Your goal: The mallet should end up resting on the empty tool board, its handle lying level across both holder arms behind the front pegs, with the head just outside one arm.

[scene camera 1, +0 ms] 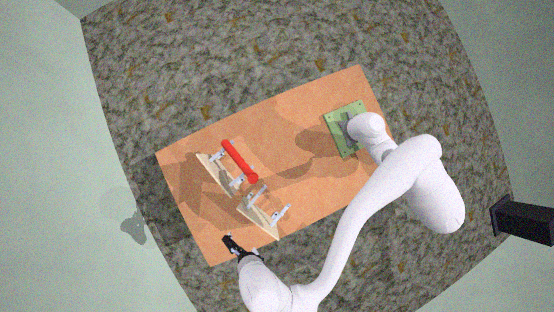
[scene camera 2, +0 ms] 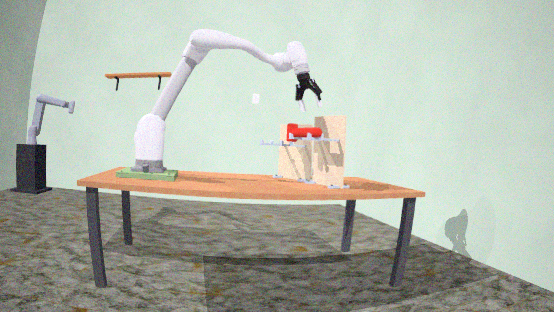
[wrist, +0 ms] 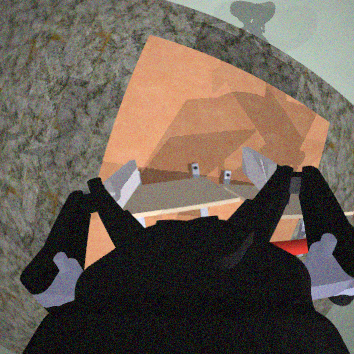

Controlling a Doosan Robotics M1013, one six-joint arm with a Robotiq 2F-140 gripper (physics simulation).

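Seen in the pictures: gripper, between the fingertips: [scene camera 1: 240, 242] [scene camera 2: 311, 109] [wrist: 188, 164]; arm's base, origin of its link: [scene camera 1: 353, 130] [scene camera 2: 148, 170].
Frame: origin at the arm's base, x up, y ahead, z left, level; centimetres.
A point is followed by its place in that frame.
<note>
A red mallet [scene camera 1: 240, 161] {x 23.5, y 73.5, z -8.9 cm} [scene camera 2: 307, 132] {x 21.4, y 74.0, z -16.3 cm} [wrist: 292, 247] {x 23.3, y 76.1, z -12.2 cm} lies across the two arms of the nearer tool board [scene camera 1: 214, 174] {x 28.3, y 86.7, z -7.9 cm} [scene camera 2: 331, 125] {x 25.7, y 87.3, z -9.7 cm}, its head [scene camera 1: 253, 177] {x 25.7, y 70.4, z 0.7 cm} [scene camera 2: 292, 132] {x 21.4, y 70.1, z -3.3 cm} outside the arm that faces the other board. The empty tool board [scene camera 1: 260, 223] {x 23.6, y 76.8, z 23.8 cm} [scene camera 2: 285, 159] {x 7.6, y 73.9, z 29.3 cm} [wrist: 185, 197] {x 21.3, y 79.6, z 20.3 cm} stands upright beside it. Its two pale holder arms [scene camera 1: 256, 196] {x 15.8, y 74.0, z 11.5 cm} [scene camera 2: 272, 143] {x 15.9, y 65.5, z 24.7 cm} stick out bare. My gripper [scene camera 1: 242, 243] {x 36.0, y 86.6, z 24.7 cm} [scene camera 2: 311, 107] {x 36.0, y 86.6, z 24.7 cm} [wrist: 188, 164] {x 36.0, y 86.6, z 24.7 cm} is open and empty. It hangs above board height, off the outer side of the empty board in scene camera 1. Part of the mallet is hidden by my fingers in the wrist view.
Both boards stand on the orange table [scene camera 1: 300, 200] {x -2.6, y 51.3, z 28.6 cm} [scene camera 2: 225, 187] {x -2.6, y 39.0, z -27.3 cm} [wrist: 135, 100] {x -2.6, y 100.7, z 43.6 cm}. The arm's green base plate [scene camera 1: 335, 131] {x 0.0, y 12.8, z -3.9 cm} [scene camera 2: 146, 174] {x -0.4, y 1.9, z -17.2 cm} is at the table's other end. A wall shelf [scene camera 2: 137, 75] and another small robot on a black pedestal [scene camera 2: 31, 167] stand farther back.
</note>
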